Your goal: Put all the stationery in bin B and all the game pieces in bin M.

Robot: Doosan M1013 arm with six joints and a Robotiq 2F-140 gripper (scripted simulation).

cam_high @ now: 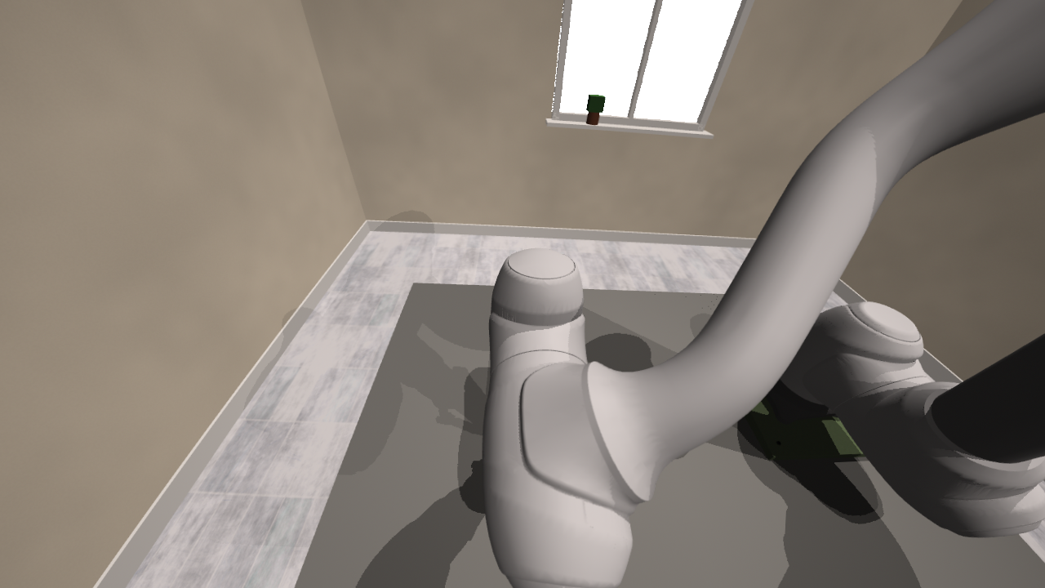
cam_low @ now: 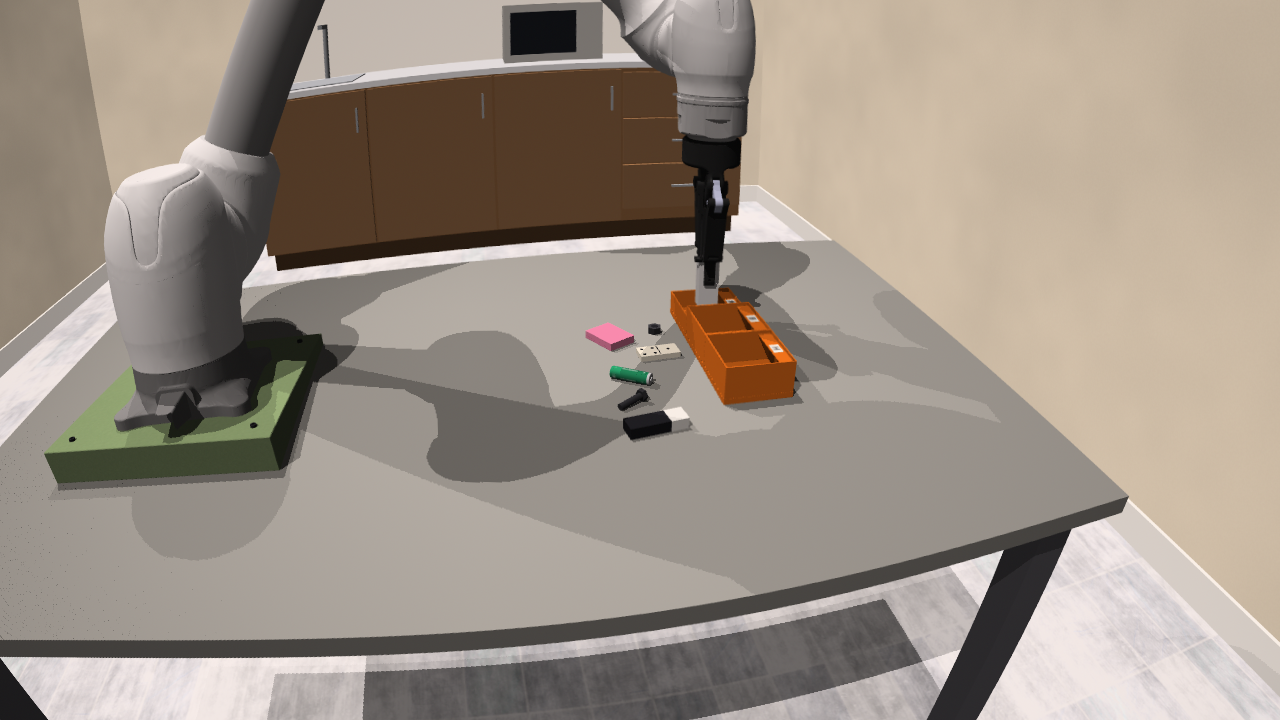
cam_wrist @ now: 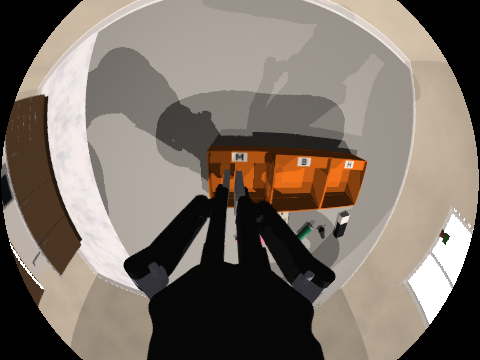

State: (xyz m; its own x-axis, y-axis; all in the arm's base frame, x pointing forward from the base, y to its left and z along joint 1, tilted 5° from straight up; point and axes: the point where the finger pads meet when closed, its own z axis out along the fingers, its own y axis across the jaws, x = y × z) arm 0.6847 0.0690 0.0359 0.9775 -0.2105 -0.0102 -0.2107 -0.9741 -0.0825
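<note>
Right now my hand is 140 mm past the pink sticky-note pad, 50 mm above it and 20 mm to the left of it. Round my hand: cream domino 100 mm behind, 80 mm to the right, 50 mm below; small black nut 80 mm behind, 50 mm below, 20 mm to the right; orange three-compartment bin 90 mm to the right, 30 mm below, 10 mm behind.
</note>
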